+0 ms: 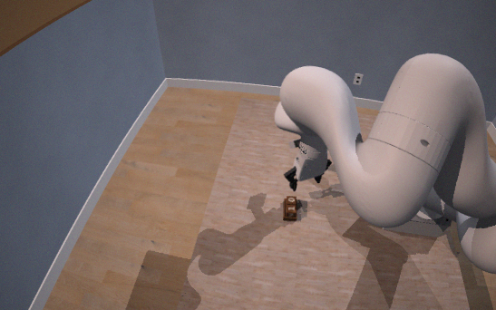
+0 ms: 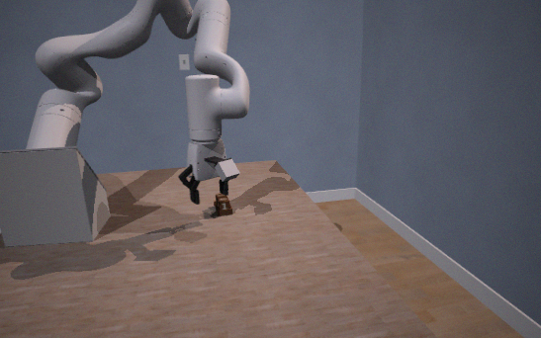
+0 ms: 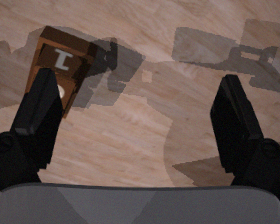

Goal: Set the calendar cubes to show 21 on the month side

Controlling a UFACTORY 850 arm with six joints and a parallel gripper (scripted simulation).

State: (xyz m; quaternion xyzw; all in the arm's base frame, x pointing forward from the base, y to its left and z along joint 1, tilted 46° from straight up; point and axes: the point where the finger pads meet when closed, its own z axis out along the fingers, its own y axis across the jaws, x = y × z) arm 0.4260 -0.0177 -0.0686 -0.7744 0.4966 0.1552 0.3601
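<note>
Right now my hand is 5 cm to the right of the brown wooden date cube, 5 cm above it and 4 cm short of it. Also, from my hand: brown tray 7 cm to the left, 7 cm below, 4 cm ahead.
</note>
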